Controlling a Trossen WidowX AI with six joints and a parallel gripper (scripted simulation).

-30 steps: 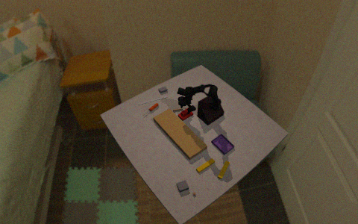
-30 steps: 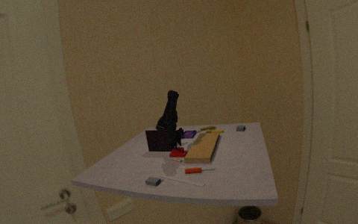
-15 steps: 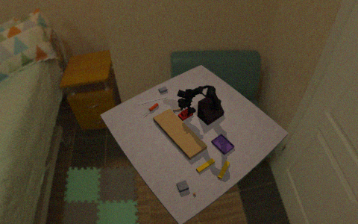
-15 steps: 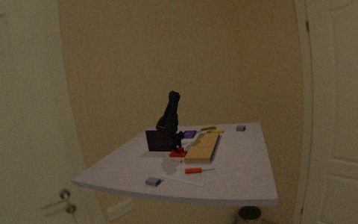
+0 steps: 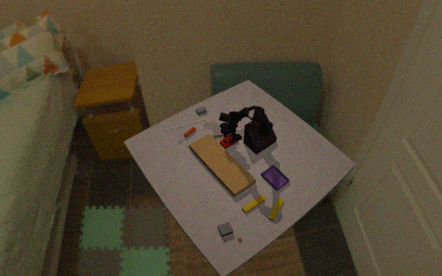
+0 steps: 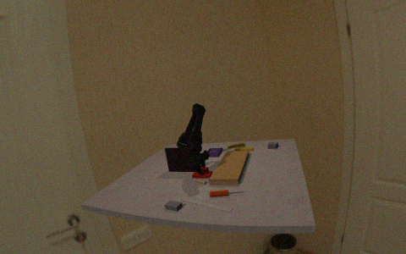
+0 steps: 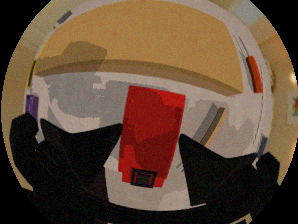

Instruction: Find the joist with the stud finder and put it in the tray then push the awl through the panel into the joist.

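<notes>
The red stud finder lies 2 cm behind my gripper tip and 2 cm above it. The rest, counted from my gripper tip: orange-handled tool: 27 cm to the right, 20 cm ahead, 1 cm below; then awl: 8 cm to the right, 3 cm behind, 2 cm below; then thin white strip: 36 cm to the right, 8 cm ahead, 2 cm below.
</notes>
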